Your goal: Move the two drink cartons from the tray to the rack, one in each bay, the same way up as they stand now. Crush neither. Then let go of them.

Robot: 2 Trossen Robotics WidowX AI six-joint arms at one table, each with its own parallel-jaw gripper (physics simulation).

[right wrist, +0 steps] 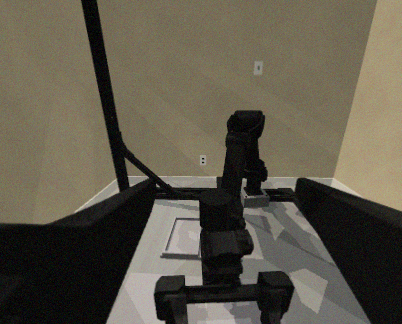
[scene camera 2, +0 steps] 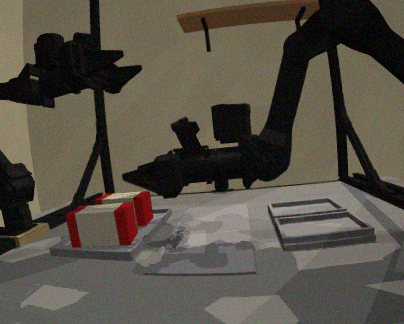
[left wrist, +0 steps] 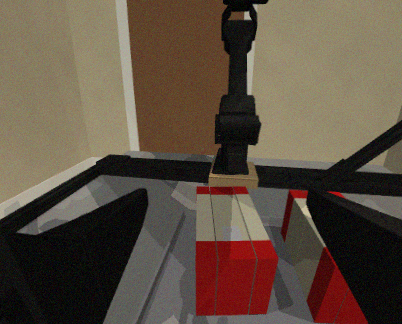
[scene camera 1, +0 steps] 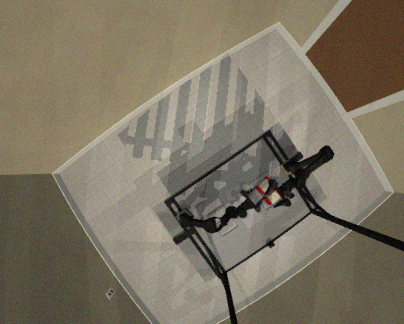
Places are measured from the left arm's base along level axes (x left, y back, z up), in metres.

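Where they show: left gripper, between the fingertips: (scene camera 2: 130,172) (left wrist: 226,196) (scene camera 1: 259,192); right gripper, between the fingertips: (right wrist: 224,184) (scene camera 2: 133,61) (scene camera 1: 269,201); left arm's base, origin of its link: (right wrist: 252,191) (scene camera 1: 184,217); right arm's base, origin of its link: (scene camera 2: 19,229) (left wrist: 233,168) (scene camera 1: 289,167).
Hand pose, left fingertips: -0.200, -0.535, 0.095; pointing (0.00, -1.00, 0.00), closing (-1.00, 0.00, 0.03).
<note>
Things, the pixels of their centre, and the offset from my left fingertips, as dx, dy, dz. "spot": a spot on its surface instead. Level surfaces: height alone.
- grey tray, a spot on its surface: (scene camera 2: 92,254) spot: +0.062, -0.074, -0.130
- grey two-bay rack, middle of its body: (scene camera 2: 311,218) (right wrist: 202,235) (scene camera 1: 223,221) -0.020, +0.337, -0.129
- thin flat mat, height of its surface: dz -0.135
Two cream cartons with red ends, a near one (scene camera 2: 102,225) (left wrist: 232,277) and a far one (scene camera 2: 144,209) (left wrist: 340,295), lie side by side on the grey tray (scene camera 2: 92,254). The grey two-bay rack (scene camera 2: 327,242) (right wrist: 180,256) stands empty at the right in scene camera 2. My left gripper (scene camera 2: 127,177) (left wrist: 226,196) is open and empty, pointing at the cartons from a little above them. In its wrist view the near carton shows between the fingers; one finger partly hides the far one. My right gripper (scene camera 2: 131,61) is open and empty, high above the tray.
A thin flat mat (scene camera 2: 200,266) lies between tray and rack. Black frame posts (scene camera 2: 336,120) rise at the table's corners. A wooden shelf (scene camera 2: 245,16) hangs on the wall. In the right wrist view the left arm partly hides the rack.
</note>
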